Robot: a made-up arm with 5 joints.
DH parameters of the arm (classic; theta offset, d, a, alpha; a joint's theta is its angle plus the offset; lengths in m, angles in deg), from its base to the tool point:
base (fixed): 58.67 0 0.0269 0
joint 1: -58.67 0.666 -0.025 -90
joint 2: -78.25 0 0.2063 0
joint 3: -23.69 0 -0.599 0
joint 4: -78.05 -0.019 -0.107 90
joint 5: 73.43 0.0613 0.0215 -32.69
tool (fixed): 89.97 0.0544 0 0
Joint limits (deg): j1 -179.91..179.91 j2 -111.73..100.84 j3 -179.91..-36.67 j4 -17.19..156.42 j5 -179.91..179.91
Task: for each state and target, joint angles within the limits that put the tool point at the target. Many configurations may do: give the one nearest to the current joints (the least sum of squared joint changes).
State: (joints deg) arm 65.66 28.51 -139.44 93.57 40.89
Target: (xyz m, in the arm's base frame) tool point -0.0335 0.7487 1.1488
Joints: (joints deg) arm 94.56 23.03 -139.81 99.99 39.03
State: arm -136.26 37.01 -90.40 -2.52 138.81
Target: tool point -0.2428 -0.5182 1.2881
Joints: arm -110.09 2.70 -107.92 -15.09 138.15
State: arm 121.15 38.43 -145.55 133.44 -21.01
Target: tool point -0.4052 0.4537 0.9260
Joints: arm 132.64 16.35 -117.34 156.42 -24.77
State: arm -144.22 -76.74 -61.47 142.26 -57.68
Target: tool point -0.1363 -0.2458 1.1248
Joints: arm -122.14 -62.12 -63.47 130.29 -54.67
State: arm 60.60 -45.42 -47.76 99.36 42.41
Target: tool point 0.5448 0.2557 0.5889
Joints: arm 25.06 -29.02 -38.17 94.69 44.93
